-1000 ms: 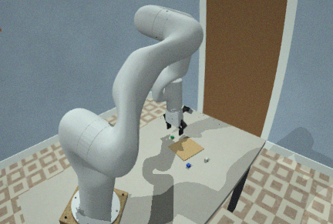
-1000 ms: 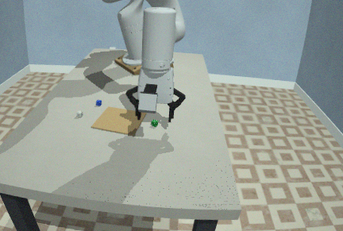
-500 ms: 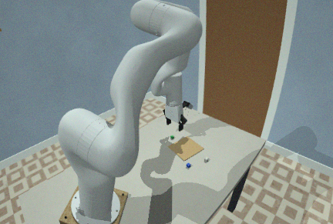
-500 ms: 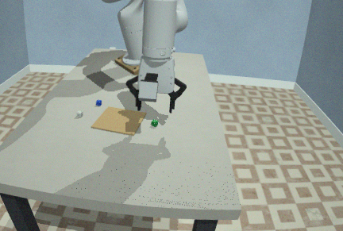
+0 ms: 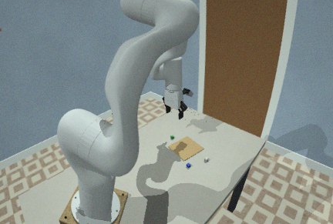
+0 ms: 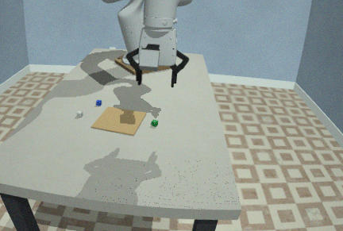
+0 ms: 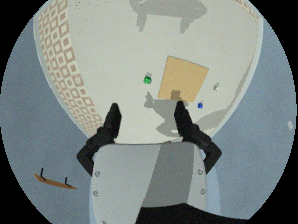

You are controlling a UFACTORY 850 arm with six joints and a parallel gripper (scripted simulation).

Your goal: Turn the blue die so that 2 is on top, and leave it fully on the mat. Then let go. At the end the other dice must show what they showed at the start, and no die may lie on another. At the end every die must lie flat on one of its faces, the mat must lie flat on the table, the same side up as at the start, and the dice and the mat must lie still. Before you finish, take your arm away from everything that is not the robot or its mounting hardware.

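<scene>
Now: the blue die 220 mm to the right of my hand, 150 mm below it and 110 mm behind it. Round my hand: white die 260 mm to the right, 150 mm below, 20 mm behind; then green die 150 mm below, 20 mm behind; then tan mat 160 mm below, 120 mm to the right, 30 mm behind.
</scene>
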